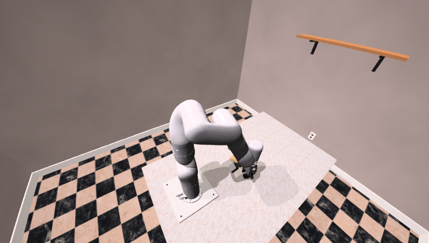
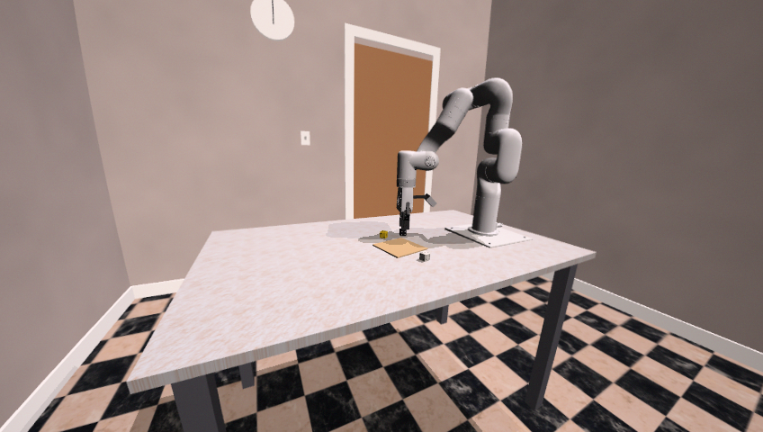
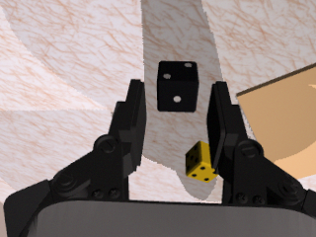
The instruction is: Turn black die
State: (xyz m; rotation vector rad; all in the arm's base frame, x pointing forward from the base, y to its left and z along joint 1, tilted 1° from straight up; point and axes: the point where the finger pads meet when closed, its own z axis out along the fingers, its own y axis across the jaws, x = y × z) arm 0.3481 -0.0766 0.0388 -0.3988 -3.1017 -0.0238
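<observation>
Right now my hand is 40 mm above the black die. Also, from my hand: white die 50 mm ahead, 250 mm to the left, 40 mm below; then tan mat 80 mm ahead, 120 mm to the left, 50 mm below; then yellow die 90 mm ahead, 40 mm below.
</observation>
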